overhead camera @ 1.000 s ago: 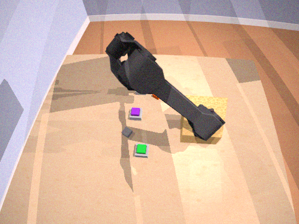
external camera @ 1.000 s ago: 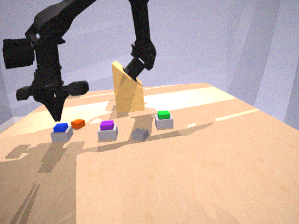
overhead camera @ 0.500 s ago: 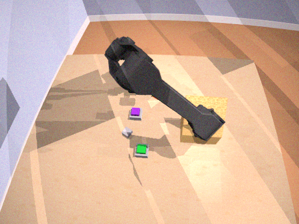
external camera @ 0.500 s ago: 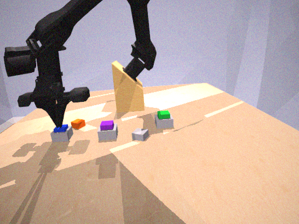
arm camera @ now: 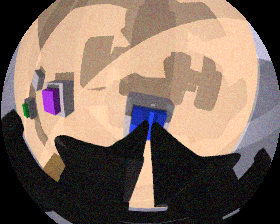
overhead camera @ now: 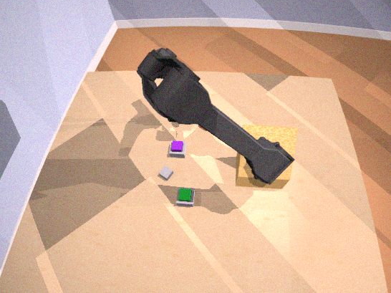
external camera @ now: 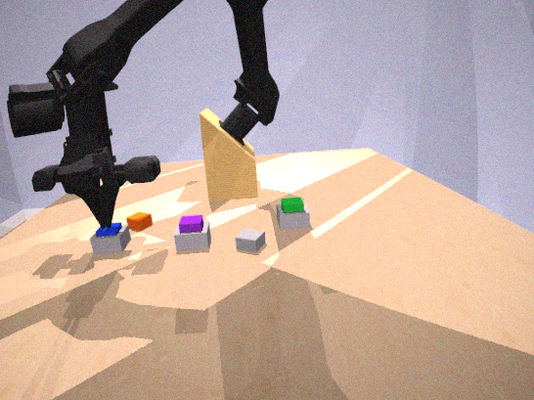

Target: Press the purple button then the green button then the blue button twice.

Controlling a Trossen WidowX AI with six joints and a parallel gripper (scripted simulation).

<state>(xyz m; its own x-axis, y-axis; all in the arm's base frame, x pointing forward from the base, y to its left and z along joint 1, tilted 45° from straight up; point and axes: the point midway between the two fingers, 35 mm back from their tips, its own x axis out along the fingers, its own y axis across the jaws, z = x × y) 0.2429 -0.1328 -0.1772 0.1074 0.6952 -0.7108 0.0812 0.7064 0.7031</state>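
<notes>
My gripper tip is 1 cm above the blue button. The rest, counted from my gripper tip: orange block (8 cm behind, 3 cm to the left, 2 cm below); then purple button (2 cm ahead, 13 cm to the left); then small grey block (5 cm ahead, 22 cm to the left, 2 cm below).
</notes>
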